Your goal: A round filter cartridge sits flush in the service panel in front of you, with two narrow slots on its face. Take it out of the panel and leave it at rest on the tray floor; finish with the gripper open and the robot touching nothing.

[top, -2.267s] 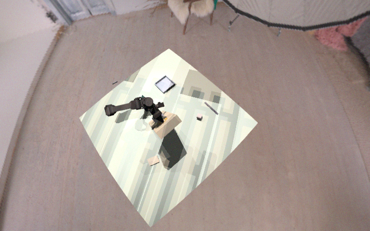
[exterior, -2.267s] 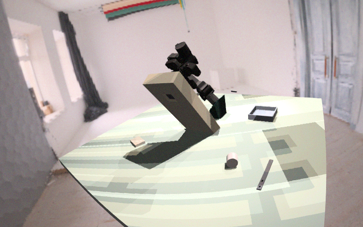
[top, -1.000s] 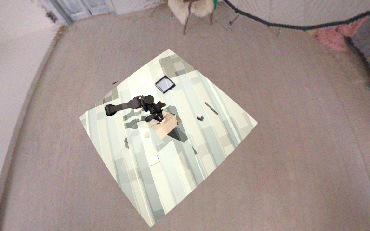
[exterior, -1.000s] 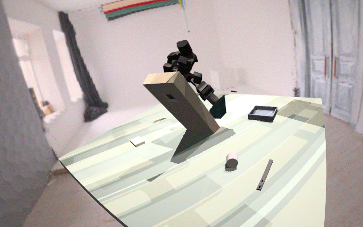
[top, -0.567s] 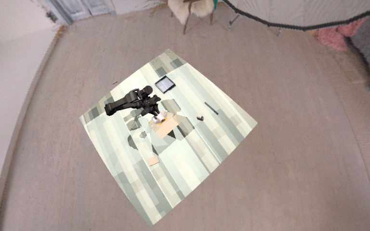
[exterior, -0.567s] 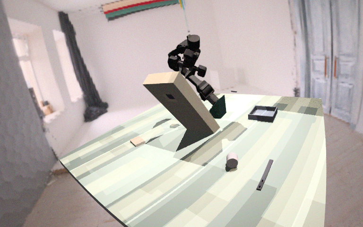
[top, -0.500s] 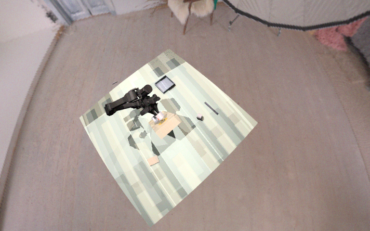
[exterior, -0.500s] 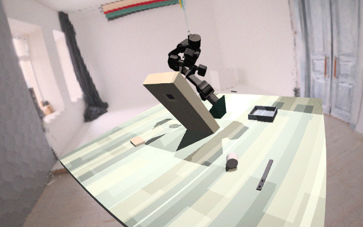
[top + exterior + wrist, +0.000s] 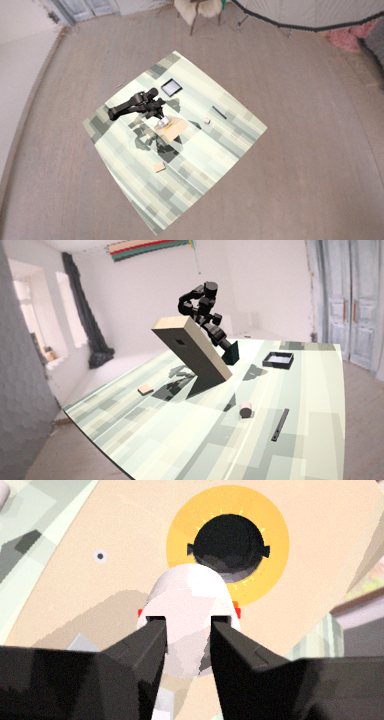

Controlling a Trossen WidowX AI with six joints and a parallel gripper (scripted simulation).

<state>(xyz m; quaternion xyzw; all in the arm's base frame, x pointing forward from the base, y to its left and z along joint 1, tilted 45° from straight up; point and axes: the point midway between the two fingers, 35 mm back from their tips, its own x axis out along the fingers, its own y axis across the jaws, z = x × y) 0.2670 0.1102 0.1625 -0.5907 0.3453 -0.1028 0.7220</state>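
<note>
The round filter cartridge is 10 mm ahead of my gripper tip and 10 mm below it. The rest, counted from my gripper tip: small tan block: 120 mm ahead, 300 mm to the right, 280 mm below; grey tray: 290 mm behind, 330 mm to the left, 280 mm below.
</note>
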